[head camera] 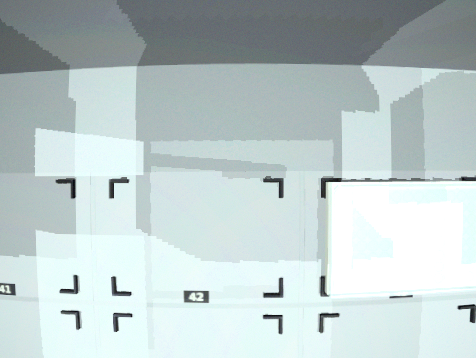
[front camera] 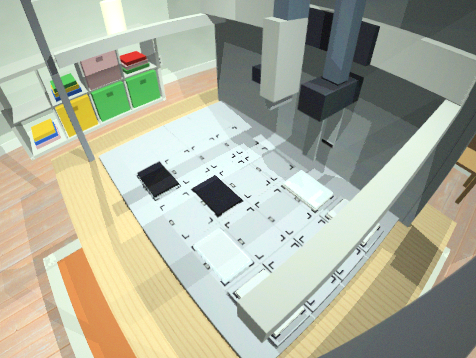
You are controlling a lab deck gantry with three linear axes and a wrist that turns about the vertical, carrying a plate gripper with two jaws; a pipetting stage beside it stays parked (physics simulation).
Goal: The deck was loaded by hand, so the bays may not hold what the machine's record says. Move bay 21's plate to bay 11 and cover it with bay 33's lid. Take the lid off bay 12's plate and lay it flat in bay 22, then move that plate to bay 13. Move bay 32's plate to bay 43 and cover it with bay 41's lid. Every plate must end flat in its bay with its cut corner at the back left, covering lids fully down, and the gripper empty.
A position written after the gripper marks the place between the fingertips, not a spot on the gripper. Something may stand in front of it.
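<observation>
Pale lid (head camera: 385,238) (front camera: 304,186). Grey wall (head camera: 42,42) (front camera: 390,110). Bay 42 (head camera: 229,233). Black lid (front camera: 216,194). Another black lid (front camera: 158,180). The gripper (front camera: 318,150).
</observation>
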